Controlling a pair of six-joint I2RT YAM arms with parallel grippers.
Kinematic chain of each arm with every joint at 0, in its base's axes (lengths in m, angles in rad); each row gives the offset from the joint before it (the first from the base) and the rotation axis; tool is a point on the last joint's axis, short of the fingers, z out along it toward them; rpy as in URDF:
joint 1: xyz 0 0 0.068 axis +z
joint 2: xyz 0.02 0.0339 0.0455 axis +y
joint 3: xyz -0.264 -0.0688 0 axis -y
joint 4: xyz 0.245 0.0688 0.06 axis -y
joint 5: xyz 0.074 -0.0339 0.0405 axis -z
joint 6: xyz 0.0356 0 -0.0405 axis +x
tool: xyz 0 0 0 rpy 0 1.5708 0
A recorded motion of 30 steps. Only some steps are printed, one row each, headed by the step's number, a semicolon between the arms.
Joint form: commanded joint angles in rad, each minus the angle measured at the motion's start. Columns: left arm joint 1, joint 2, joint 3, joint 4, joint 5, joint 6; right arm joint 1, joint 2, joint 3, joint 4, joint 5, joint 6.
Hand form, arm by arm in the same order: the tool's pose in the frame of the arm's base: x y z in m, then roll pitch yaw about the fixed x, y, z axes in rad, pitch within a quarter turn. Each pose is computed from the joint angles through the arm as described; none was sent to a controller.
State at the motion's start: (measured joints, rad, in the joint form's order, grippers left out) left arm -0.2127 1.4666 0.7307 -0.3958 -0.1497 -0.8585; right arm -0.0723 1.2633 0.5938 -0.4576 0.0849 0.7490
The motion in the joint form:
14: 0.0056 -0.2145 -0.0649 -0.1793 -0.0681 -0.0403; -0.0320 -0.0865 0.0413 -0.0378 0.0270 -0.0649
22: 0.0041 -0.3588 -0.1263 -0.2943 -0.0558 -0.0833; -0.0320 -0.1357 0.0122 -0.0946 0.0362 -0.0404
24: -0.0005 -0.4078 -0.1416 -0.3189 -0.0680 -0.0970; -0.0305 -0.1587 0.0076 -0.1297 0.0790 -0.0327
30: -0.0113 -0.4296 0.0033 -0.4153 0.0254 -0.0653; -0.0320 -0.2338 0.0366 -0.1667 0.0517 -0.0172
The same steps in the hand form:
14: 0.2148 -0.0373 0.1789 -2.9346 0.4147 -2.3608; 0.2136 -0.0264 0.1882 2.8605 0.4724 2.2545
22: 0.1832 -0.0314 0.1829 -2.9397 0.3792 -2.3302; 0.1997 -0.0252 0.1858 2.8842 0.4457 2.2393
24: 0.1749 -0.0300 0.1855 -2.9321 0.3908 -2.3149; 0.1937 -0.0258 0.1870 2.9231 0.4595 2.2310
30: 0.1820 -0.0369 0.2268 -2.8321 0.3625 -2.3557; 0.1884 -0.0246 0.2065 2.8420 0.4835 2.1927

